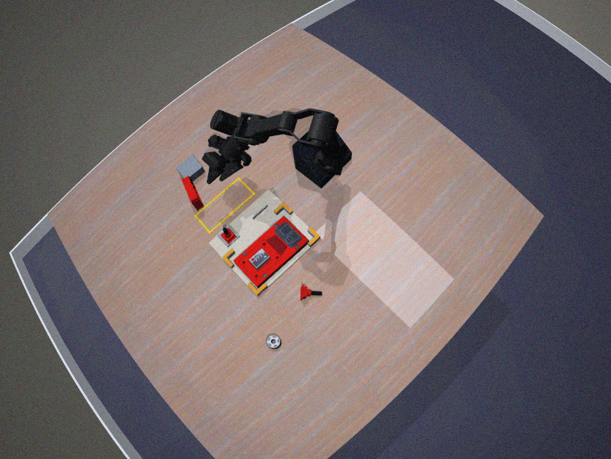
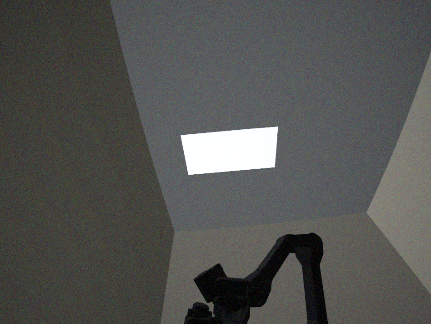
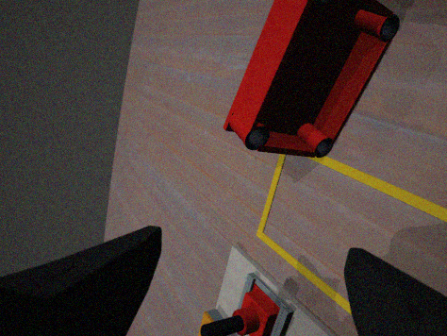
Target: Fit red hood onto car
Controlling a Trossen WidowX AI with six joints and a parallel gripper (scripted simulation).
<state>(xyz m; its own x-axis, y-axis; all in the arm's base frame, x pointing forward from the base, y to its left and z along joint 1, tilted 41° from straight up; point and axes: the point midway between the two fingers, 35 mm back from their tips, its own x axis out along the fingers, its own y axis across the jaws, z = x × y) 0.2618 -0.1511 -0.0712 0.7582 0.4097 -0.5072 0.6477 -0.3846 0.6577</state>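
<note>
Now: the red hood 70 mm ahead of my gripper tip, 70 mm to the right of it and 70 mm below it. Also, from my gripper tip: grey engine block (50 mm ahead, 250 mm to the left, 80 mm below).
</note>
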